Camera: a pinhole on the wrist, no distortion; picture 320 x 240 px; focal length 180.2 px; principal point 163.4 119.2 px. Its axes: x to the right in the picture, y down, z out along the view. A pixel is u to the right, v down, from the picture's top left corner.
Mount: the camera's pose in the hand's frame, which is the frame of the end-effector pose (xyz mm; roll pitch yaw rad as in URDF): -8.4 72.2 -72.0 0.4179 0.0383 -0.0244
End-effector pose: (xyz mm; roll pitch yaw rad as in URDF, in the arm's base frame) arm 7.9 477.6 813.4 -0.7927 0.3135 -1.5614
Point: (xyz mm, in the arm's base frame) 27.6 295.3 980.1
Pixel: 238.2 63.8
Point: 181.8 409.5 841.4
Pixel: 213.4 215.3
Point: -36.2 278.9 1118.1
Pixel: 207.9 29.0
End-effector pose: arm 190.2 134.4 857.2 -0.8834 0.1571 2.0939
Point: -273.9 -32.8 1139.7
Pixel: 171.4 203.0
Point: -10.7 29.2 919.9
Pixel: 160.7 216.9
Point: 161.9 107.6 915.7
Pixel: 149.3 87.5
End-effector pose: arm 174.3 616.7 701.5 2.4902 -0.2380 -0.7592
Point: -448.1 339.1 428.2
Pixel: outside the picture
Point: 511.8 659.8 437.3
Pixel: outside the picture
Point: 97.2 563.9 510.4
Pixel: 124.2 124.2
